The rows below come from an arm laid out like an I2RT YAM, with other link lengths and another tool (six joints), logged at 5 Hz.
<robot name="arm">
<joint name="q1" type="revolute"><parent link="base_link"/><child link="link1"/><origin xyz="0.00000 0.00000 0.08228" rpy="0.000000 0.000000 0.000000"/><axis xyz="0 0 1"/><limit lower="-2.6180" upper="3.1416"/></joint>
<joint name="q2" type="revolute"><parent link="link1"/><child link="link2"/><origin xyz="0.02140 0.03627 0.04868" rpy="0.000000 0.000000 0.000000"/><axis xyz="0 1 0"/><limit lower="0.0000" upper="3.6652"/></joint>
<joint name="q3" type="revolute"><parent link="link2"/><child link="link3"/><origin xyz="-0.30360 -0.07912 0.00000" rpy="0.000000 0.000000 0.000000"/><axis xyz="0 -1 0"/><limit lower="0.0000" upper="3.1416"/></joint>
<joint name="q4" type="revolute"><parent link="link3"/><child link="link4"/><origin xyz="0.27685 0.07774 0.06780" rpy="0.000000 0.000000 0.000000"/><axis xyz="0 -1 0"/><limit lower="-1.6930" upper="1.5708"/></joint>
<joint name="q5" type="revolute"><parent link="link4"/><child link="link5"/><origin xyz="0.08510 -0.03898 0.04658" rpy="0.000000 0.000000 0.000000"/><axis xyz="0 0 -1"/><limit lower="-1.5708" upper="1.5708"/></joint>
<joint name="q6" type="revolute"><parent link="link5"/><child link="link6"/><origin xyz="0.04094 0.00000 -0.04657" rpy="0.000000 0.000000 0.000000"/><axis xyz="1 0 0"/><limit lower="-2.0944" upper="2.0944"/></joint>
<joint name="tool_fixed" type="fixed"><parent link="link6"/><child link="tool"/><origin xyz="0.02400 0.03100 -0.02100" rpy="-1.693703 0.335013 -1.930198"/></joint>
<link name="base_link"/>
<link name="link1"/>
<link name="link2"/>
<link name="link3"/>
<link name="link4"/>
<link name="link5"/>
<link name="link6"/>
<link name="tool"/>
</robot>
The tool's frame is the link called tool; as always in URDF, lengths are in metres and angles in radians.
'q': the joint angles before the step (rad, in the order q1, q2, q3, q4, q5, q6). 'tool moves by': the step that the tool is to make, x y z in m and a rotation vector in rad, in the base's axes. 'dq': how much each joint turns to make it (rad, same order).
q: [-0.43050, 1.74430, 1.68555, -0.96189, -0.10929, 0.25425]
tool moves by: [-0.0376, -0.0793, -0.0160, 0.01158, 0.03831, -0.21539]
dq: [-0.20681, 0.00982, -0.03508, 0.00637, 0.01256, 0.00262]
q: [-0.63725, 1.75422, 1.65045, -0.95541, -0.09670, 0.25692]
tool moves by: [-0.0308, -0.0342, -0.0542, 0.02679, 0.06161, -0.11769]
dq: [-0.10719, 0.00006, -0.17504, 0.11065, 0.02136, 0.00078]
